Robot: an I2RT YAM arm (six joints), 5 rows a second.
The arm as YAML. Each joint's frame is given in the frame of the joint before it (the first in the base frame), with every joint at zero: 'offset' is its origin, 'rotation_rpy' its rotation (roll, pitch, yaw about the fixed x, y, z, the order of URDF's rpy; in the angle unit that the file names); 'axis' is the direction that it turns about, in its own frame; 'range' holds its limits. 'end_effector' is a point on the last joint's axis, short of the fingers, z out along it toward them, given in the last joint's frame.
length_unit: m
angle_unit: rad
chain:
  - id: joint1
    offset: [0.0, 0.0, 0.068]
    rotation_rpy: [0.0, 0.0, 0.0]
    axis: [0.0, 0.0, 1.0]
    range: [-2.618, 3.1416]
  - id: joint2
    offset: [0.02, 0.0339, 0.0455]
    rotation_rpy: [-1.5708, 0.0, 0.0]
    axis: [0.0, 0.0, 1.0]
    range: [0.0, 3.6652]
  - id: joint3
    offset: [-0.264, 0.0, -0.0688]
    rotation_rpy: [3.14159, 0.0, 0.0]
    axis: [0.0, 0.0, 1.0]
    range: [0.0, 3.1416]
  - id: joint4
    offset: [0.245, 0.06, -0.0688]
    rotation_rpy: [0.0, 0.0, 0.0]
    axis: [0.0, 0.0, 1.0]
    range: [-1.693, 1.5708]
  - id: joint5
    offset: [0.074, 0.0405, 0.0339]
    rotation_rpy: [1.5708, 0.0, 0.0]
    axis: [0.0, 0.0, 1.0]
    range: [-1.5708, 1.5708]
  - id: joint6
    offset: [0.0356, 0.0, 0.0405]
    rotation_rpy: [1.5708, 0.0, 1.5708]
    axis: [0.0, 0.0, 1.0]
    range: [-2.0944, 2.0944]
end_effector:
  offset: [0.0, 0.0, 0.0]
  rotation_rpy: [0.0, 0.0, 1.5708]
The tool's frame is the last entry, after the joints.
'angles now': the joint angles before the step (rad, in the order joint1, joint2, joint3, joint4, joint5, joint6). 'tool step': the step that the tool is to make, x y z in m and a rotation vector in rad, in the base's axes. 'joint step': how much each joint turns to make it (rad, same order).
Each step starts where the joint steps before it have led.
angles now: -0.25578 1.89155 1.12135 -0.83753 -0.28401 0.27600
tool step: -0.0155 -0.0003 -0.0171 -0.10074 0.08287 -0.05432
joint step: -0.00072 0.00019 -0.07708 0.03646 0.11520 0.06184
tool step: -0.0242 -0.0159 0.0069 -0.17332 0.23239 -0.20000
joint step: -0.05045 -0.01410 0.00216 -0.17991 0.20449 0.18455
